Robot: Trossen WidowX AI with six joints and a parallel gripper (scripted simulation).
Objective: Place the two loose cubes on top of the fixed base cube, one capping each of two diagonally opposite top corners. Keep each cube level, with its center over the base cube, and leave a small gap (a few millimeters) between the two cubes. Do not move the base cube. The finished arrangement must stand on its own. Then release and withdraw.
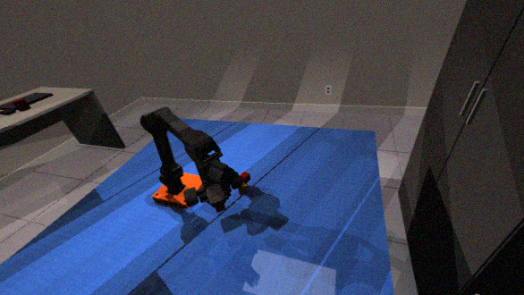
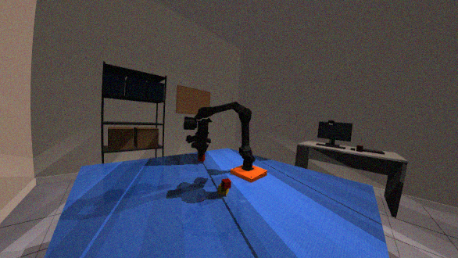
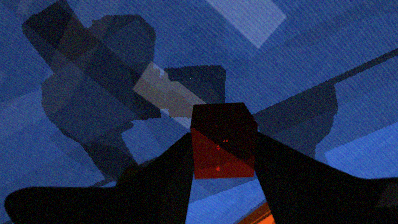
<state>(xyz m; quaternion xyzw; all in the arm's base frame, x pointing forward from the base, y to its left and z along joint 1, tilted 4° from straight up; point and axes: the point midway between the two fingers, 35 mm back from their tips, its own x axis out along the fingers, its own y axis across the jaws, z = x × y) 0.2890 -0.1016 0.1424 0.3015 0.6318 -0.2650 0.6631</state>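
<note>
Right now the yellow cube is 190 mm to the left of my gripper tip, 100 mm below it and 10 mm behind it.
</note>
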